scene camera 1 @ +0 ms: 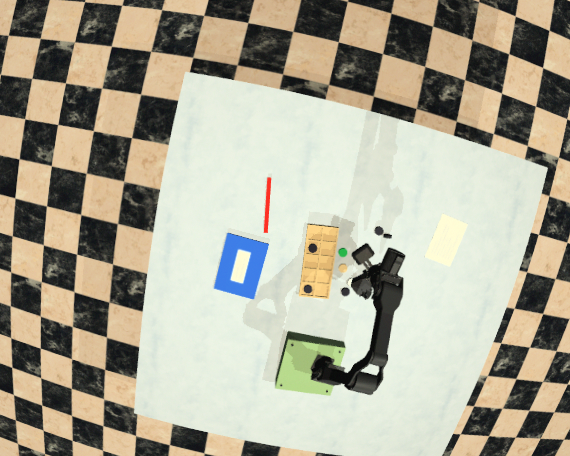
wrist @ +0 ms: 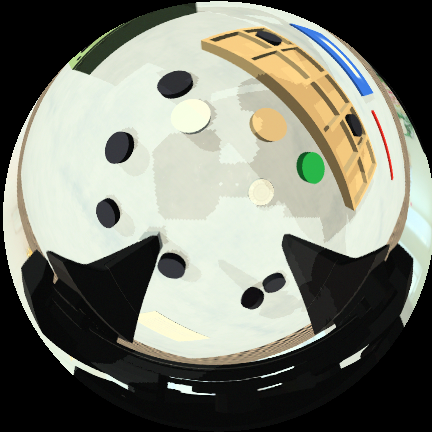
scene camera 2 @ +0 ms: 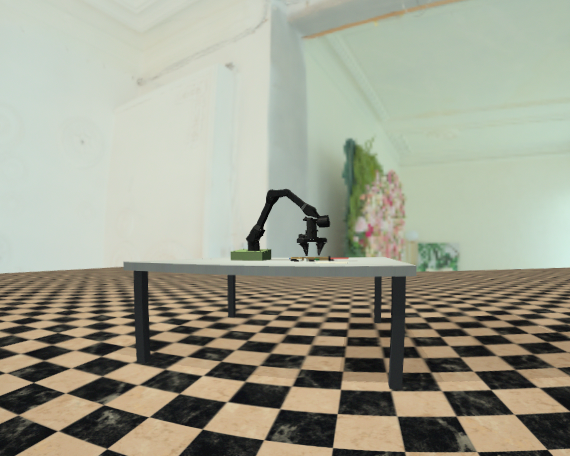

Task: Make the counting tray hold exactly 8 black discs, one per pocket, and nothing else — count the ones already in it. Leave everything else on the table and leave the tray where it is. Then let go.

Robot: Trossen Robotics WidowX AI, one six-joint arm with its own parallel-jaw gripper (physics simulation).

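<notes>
The tan counting tray [scene camera 1: 327, 235] [wrist: 287, 62] has two columns of pockets. One black disc [scene camera 1: 307, 289] [wrist: 270, 37] lies in its end pocket nearest the arm's base; another black disc [scene camera 1: 312, 248] [wrist: 354, 125] lies in the same column, second from the far end. Several loose black discs lie on the table, including one [scene camera 1: 345, 291] [wrist: 175, 84] near the tray, a pair [wrist: 252, 298] [wrist: 274, 283], and one [wrist: 171, 265] beside the left fingertip in the wrist view. My gripper [scene camera 1: 363, 270] [scene camera 2: 313, 253] [wrist: 221, 241] is open and empty above the table, beside the tray.
A green disc [scene camera 1: 342, 252] [wrist: 311, 167], an orange disc [scene camera 1: 342, 268] [wrist: 268, 124], a white disc [wrist: 191, 116] and a smaller cream disc [wrist: 261, 192] lie beside the tray. A blue frame [scene camera 1: 226, 267], red strip [scene camera 1: 267, 205] and cream sheet [scene camera 1: 446, 240] lie farther out. The arm stands on a green block [scene camera 1: 295, 370].
</notes>
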